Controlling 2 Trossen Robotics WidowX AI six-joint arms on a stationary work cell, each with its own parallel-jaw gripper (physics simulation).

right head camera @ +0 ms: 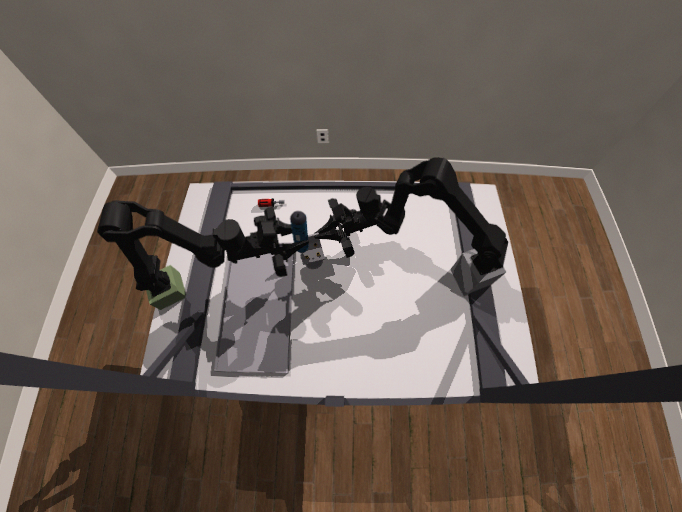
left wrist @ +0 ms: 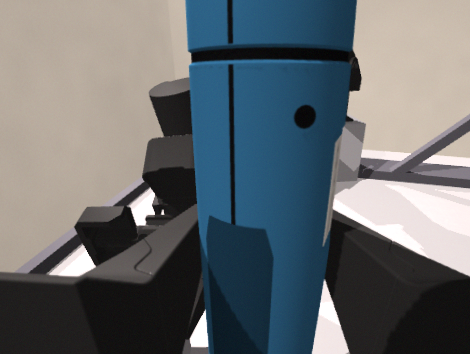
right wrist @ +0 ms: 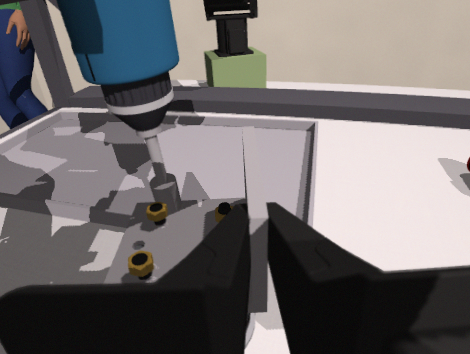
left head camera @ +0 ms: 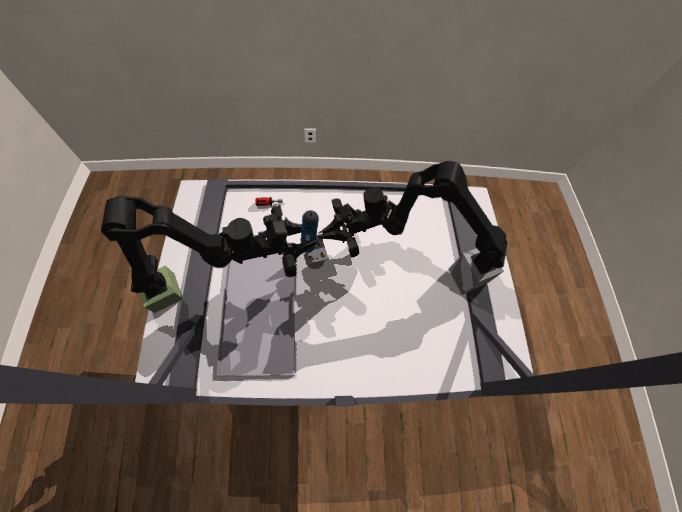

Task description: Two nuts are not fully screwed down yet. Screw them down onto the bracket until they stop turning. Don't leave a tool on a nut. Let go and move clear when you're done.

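Frame: origin at the left arm's base, x ahead, y left, z up, level; centimetres.
Seen in the pictures: left gripper, fingertip midpoint: (right head camera: pixel 307 234) (left wrist: pixel 260 215) (left head camera: pixel 315 234); right gripper, fingertip midpoint: (right head camera: pixel 314 236) (right wrist: pixel 256 214) (left head camera: pixel 318 236); left arm's base, link origin: (right head camera: pixel 159 284) (right wrist: pixel 233 52) (left head camera: pixel 154 285); right arm's base, link origin: (right head camera: pixel 484 262) (left head camera: pixel 483 262).
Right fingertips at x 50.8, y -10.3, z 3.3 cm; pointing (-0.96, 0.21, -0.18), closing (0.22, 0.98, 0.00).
Observation:
Offsets run from my right fingertips to a thing's top centre.
My left gripper (left head camera: pixel 308 235) (right head camera: pixel 298 235) (left wrist: pixel 260 215) is shut on the upright blue power driver {dy -3.8, dx -5.0, dz +20.6 cm} (left head camera: pixel 309 220) (right head camera: pixel 299 223) (left wrist: pixel 270 150) (right wrist: pixel 125 45). The driver's grey socket (right wrist: pixel 165 191) points down at the bracket's far side in the right wrist view; whether a nut is inside it is hidden. My right gripper (left head camera: pixel 321 235) (right head camera: pixel 315 237) (right wrist: pixel 256 214) is shut on the thin upright plate of the grey bracket (left head camera: pixel 317 257) (right head camera: pixel 314 255) (right wrist: pixel 190 245). Brass nuts show on the bracket: a near-left nut {dy -4.8, dx -1.3, dz -2.3 cm} (right wrist: pixel 140 263), a nut beside the socket {dy -4.1, dx -4.8, dz -2.3 cm} (right wrist: pixel 157 212), and a nut {dy -0.6, dx -4.0, dz -2.8 cm} (right wrist: pixel 220 214) partly behind a finger.
A red-handled tool {dy +25.0, dx -6.5, dz -7.0 cm} (left head camera: pixel 263 201) (right head camera: pixel 265 202) lies at the back left of the table. A shallow grey tray (left head camera: pixel 258 377) (right head camera: pixel 250 374) (right wrist: pixel 312 165) lies left of the bracket in the head views. Both forearms reach in over the table, with the gripper fingers close together above the bracket.

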